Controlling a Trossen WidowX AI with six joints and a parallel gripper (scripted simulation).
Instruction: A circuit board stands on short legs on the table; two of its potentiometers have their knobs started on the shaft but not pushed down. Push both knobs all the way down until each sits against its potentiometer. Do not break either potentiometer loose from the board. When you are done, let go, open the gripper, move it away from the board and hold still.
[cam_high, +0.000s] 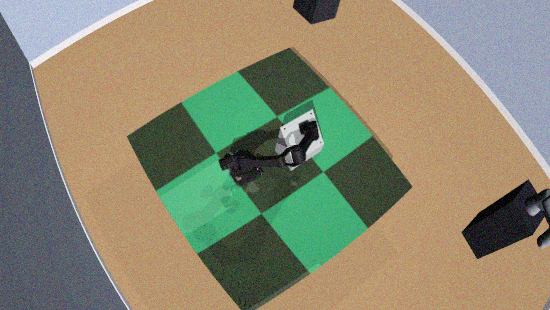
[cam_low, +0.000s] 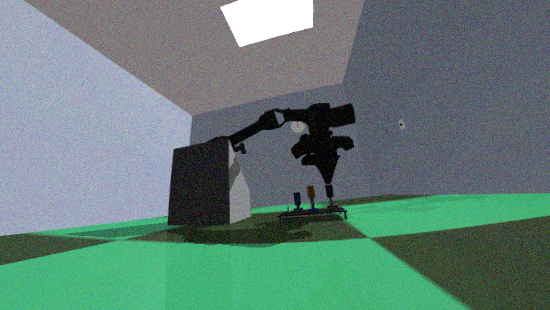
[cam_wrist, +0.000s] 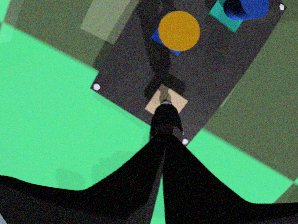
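Right now the black knob is 2 cm below my gripper tip. Also, from my gripper tip: blue knob (9 cm behind, 3 cm below).
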